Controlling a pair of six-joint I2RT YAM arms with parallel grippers.
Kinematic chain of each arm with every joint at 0, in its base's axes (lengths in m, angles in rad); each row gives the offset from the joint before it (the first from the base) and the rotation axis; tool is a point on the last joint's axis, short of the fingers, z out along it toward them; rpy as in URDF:
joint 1: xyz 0 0 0.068 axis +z
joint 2: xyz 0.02 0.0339 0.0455 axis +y
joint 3: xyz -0.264 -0.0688 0 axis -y
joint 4: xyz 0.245 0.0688 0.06 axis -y
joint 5: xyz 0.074 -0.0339 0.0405 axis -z
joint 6: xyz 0.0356 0 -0.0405 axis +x
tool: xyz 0 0 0 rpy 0 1.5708 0
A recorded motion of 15 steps. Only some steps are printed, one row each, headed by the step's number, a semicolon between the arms.
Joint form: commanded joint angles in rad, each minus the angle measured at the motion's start. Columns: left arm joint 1, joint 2, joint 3, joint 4, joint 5, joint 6; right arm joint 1, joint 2, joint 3, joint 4, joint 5, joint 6.
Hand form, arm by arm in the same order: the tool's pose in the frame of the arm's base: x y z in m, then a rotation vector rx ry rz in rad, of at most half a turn. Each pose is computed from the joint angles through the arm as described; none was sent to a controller.
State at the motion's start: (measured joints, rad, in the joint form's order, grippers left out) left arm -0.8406 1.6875 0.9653 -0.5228 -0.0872 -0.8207; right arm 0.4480 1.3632 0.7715 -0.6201 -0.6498 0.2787
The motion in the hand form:
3: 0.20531 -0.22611 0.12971 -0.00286 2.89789 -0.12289; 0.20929 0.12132 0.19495 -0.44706 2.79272 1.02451
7: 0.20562 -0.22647 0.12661 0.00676 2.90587 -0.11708; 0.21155 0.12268 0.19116 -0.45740 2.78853 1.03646
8: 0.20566 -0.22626 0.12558 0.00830 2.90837 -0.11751; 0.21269 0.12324 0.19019 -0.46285 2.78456 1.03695
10: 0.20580 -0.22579 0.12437 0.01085 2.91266 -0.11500; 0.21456 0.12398 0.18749 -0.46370 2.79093 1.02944
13: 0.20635 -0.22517 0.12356 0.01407 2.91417 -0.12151; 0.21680 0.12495 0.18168 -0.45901 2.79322 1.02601
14: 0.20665 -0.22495 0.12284 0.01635 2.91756 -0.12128; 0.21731 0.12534 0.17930 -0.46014 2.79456 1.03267
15: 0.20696 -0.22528 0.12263 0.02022 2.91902 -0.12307; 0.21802 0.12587 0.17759 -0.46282 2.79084 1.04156
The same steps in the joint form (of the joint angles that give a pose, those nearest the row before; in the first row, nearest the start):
3: -0.0074 0.0702 -0.0200 -0.0118 -0.0371 -0.0153; -0.0078 -0.0042 0.0218 -0.0121 0.0338 -0.0361
7: -0.0070 0.0812 -0.0201 -0.0086 -0.0333 -0.0092; -0.0078 0.0129 0.0185 0.0079 0.0245 -0.0420
8: -0.0062 0.0835 -0.0219 -0.0058 -0.0310 -0.0076; -0.0078 0.0191 0.0189 0.0156 0.0238 -0.0455
10: -0.0045 0.0866 -0.0234 -0.0052 -0.0286 -0.0047; -0.0078 0.0336 0.0204 0.0218 0.0282 -0.0485
13: -0.0013 0.0873 -0.0265 0.0012 -0.0234 0.0003; -0.0078 0.0530 0.0118 0.0496 0.0310 -0.0456
14: 0.0003 0.0898 -0.0266 0.0014 -0.0206 0.0030; -0.0078 0.0607 0.0079 0.0589 0.0260 -0.0460
15: 0.0006 0.0918 -0.0250 0.0018 -0.0184 0.0057; -0.0078 0.0670 0.0048 0.0706 0.0199 -0.0463

